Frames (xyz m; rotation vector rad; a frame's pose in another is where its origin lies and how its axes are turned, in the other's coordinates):
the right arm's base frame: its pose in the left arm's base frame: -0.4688 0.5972 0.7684 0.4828 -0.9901 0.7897
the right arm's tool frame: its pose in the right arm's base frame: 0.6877 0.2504 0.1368 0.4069 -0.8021 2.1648
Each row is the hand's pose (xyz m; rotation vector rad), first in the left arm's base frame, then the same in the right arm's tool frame.
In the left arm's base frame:
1: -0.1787 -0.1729 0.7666 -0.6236 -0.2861 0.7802
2: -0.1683 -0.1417 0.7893 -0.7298 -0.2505 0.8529
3: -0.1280 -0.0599 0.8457 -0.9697 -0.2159 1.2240
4: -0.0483 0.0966 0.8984 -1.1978 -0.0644 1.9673
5: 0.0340 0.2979 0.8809 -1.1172 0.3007 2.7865
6: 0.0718 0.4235 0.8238 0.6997 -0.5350 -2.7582
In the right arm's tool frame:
1: 0.1482 1.0564 0.7833 0.5707 1.9916 -1.6892
2: 0.1243 1.0307 0.7643 0.6691 2.0132 -1.5472
3: 0.0504 0.9711 0.7145 0.8986 1.8454 -1.1099
4: -0.0761 0.9060 0.5988 1.2245 1.3105 -0.4954
5: -0.1936 0.8892 0.4157 1.4823 0.5699 -0.0282
6: -0.2401 0.9140 0.2827 1.5823 0.0693 0.1461

